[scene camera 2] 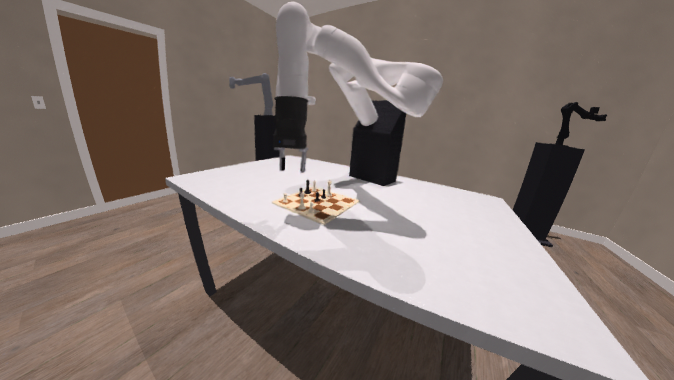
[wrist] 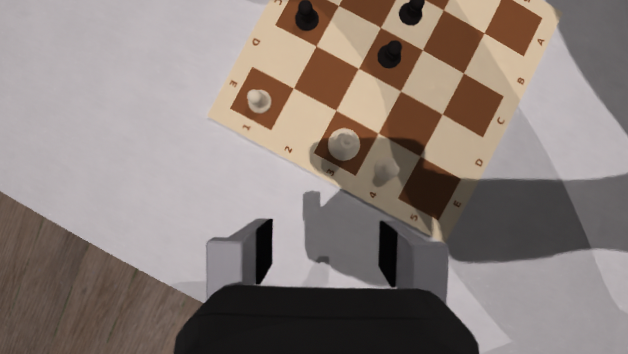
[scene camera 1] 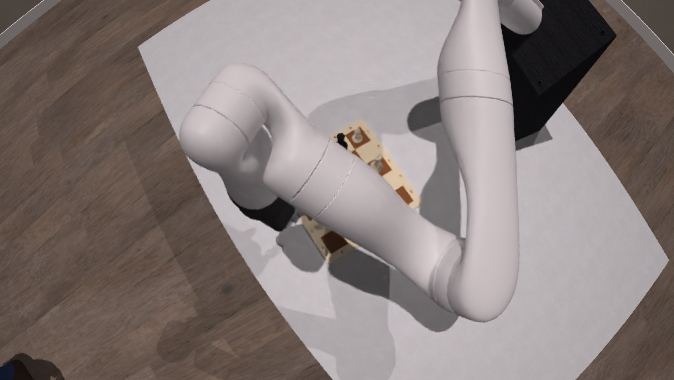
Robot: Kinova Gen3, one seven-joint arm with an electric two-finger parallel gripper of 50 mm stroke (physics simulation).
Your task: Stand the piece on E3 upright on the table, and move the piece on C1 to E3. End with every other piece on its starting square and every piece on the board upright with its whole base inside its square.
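Frame: origin at the arm's base, x down, y left, z ahead, level; metres.
Seen in the pictures: gripper, fingertip midpoint: [scene camera 2: 292, 171] [wrist: 325, 243]; arm's base at its link origin: [scene camera 2: 369, 118] [scene camera 1: 521, 13].
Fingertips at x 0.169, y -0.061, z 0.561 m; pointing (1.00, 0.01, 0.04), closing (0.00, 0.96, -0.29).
Note:
Offsets run from my fingertips to a thing's top centre. "spot": to the spot under its first point.
The E3 piece, a tall white one @(dy -0.002, dx +0.077, dz -0.053 m) [scene camera 2: 302, 201] [wrist: 344, 144], stands upright in its brown square on the chessboard @(dy +0.013, dx +0.130, dz -0.130 m) [scene camera 2: 336, 210] [wrist: 225, 107] [scene camera 1: 414, 200]. The C1 piece, a black one @(dy -0.061, dx +0.099, dz -0.140 m) [scene camera 2: 301, 192] [wrist: 306, 17], stands upright in its brown square. My gripper [scene camera 2: 293, 167] [wrist: 325, 243] is open and empty, high above the board's E-side edge; in the wrist view the E3 piece is ahead of the fingers. In scene camera 1 the arm hides the E3 and C1 squares and most of the gripper.
A small white piece @(dy -0.076, dx +0.099, dz -0.065 m) [wrist: 259, 100] stands on E1; a pale one @(dy +0.036, dx +0.099, dz -0.045 m) [wrist: 386, 171] [scene camera 2: 311, 207] on E4, in shadow. Black pieces stand on C3 @(dy +0.011, dx +0.099, dz -0.131 m) [wrist: 390, 54] and B3 @(spot: dy +0.016, dx +0.118, dz -0.166 m) [wrist: 411, 13]. A tall black piece @(dy -0.058, dx +0.077, dz -0.181 m) [scene camera 2: 307, 186] is on B1. White pieces @(dy -0.048, dx +0.087, dz -0.217 m) [scene camera 1: 357, 135] @(dy +0.023, dx +0.067, dz -0.201 m) [scene camera 1: 378, 164] are on A1 and A3.

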